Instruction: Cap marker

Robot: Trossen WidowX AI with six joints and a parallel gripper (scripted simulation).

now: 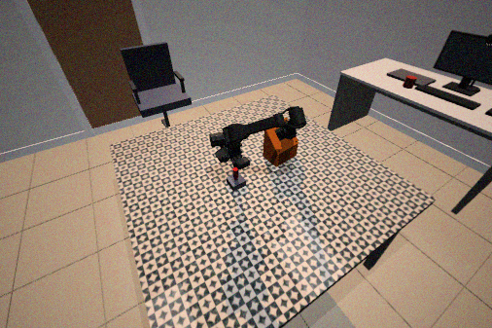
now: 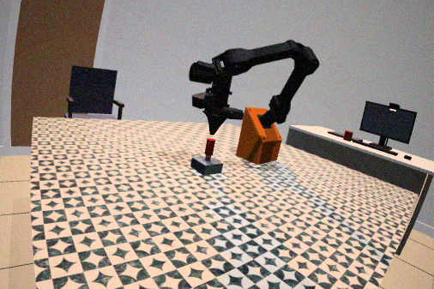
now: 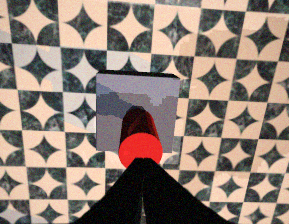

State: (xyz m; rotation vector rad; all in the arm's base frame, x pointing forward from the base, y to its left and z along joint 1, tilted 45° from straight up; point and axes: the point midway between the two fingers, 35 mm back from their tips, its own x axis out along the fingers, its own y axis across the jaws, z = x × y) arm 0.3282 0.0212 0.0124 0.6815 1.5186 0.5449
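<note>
Now: the red cap 40 mm below my gripper tip. Also, from my gripper tip: dark holder block (100 mm below).
</note>
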